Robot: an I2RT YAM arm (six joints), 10 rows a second.
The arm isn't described. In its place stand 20 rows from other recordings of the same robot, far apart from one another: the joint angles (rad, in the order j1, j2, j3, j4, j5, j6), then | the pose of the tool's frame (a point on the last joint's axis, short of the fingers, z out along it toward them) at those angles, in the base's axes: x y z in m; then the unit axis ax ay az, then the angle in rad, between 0 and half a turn.
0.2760 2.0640 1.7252 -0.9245 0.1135 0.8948 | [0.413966 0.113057 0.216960 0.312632 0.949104 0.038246 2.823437]
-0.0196 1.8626 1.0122 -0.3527 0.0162 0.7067 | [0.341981 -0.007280 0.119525 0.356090 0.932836 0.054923 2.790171]
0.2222 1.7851 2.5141 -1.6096 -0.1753 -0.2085 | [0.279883 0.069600 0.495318 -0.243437 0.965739 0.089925 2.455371]
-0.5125 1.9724 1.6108 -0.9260 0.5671 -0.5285 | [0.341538 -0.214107 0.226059 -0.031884 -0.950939 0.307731 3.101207]
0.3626 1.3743 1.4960 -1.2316 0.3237 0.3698 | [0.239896 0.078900 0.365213 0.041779 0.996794 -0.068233 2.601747]
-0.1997 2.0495 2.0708 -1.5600 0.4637 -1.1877 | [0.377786 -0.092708 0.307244 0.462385 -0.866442 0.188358 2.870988]
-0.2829 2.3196 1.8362 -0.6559 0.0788 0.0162 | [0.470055 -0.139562 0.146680 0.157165 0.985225 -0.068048 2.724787]
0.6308 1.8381 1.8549 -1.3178 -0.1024 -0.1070 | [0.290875 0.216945 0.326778 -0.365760 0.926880 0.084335 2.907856]
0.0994 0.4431 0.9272 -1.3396 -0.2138 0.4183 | [0.040810 0.011661 0.311696 0.116789 0.973746 0.195394 2.509324]
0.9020 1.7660 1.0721 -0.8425 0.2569 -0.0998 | [0.194135 0.231060 0.153559 -0.475283 0.872740 -0.111495 3.010083]
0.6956 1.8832 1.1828 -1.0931 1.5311 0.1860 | [0.261141 0.171662 0.179140 -0.261608 0.691139 -0.673712 2.695180]
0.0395 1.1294 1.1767 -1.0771 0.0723 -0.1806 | [0.205443 0.005546 0.329847 -0.099701 0.993466 -0.055534 2.607430]
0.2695 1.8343 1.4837 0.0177 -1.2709 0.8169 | [0.395150 0.144433 0.312972 -0.156124 0.732454 0.662674 2.840770]
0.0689 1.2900 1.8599 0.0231 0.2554 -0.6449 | [0.210793 0.005532 0.610471 -0.100946 0.836702 -0.538274 1.209626]
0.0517 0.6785 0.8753 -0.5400 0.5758 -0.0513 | [0.141625 -0.012081 0.350993 0.147519 0.949098 -0.278300 1.971310]
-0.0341 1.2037 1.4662 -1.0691 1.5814 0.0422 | [0.195900 -0.042301 0.428282 0.300487 0.665832 -0.682916 2.605340]
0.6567 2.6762 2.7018 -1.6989 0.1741 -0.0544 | [0.390382 0.293133 0.189740 0.350601 -0.931375 0.098082 3.095620]
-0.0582 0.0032 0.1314 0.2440 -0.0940 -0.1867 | [0.093303 -0.002089 0.244977 -0.131467 0.982669 -0.130682 1.212183]
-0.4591 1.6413 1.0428 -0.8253 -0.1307 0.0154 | [0.262766 -0.124717 0.180265 0.230083 0.972007 0.047583 2.969762]
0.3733 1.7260 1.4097 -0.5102 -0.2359 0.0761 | [0.356287 0.148481 0.275252 -0.189749 0.961607 0.198262 2.474093]
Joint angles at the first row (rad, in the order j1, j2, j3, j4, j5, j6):
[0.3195 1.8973 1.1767 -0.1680 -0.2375 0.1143]
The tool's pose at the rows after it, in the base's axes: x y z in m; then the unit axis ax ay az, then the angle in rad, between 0 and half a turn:
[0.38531 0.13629 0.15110 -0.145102 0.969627 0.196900 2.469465]
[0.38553 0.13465 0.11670 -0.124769 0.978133 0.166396 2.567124]
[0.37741 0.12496 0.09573 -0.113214 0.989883 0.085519 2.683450]
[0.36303 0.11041 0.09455 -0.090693 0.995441 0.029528 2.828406]
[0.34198 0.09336 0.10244 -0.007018 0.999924 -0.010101 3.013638]
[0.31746 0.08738 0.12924 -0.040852 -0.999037 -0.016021 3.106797]
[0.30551 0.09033 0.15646 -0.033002 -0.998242 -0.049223 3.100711]
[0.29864 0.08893 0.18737 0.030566 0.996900 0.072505 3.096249]
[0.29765 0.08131 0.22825 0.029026 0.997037 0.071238 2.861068]
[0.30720 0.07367 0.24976 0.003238 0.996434 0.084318 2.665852]
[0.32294 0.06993 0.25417 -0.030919 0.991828 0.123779 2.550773]
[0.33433 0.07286 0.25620 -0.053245 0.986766 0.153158 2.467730]
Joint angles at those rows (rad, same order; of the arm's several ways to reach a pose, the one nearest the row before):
[0.3195 1.9492 1.1767 -0.0517 -0.2375 0.1158]
[0.3191 2.0323 1.1767 -0.0780 -0.1951 0.1299]
[0.3134 2.0682 1.1770 -0.1959 -0.0712 0.1032]
[0.2958 2.0499 1.1771 -0.3794 0.0063 0.1131]
[0.2718 2.0109 1.1771 -0.6186 0.0528 0.2546]
[0.2642 1.9240 1.1770 -0.8474 -0.0410 0.3454]
[0.2756 1.8355 1.1770 -0.9214 -0.1062 0.3412]
[0.2752 1.7309 1.1770 -0.9295 -0.1246 0.3420]
[0.2604 1.5970 1.1782 -0.8421 -0.0547 0.3271]
[0.2298 1.5440 1.1782 -0.7029 -0.0490 0.2489]
[0.1993 1.5570 1.1782 -0.5640 -0.1295 0.1791]
[0.1959 1.5749 1.1782 -0.4541 -0.1806 0.1562]

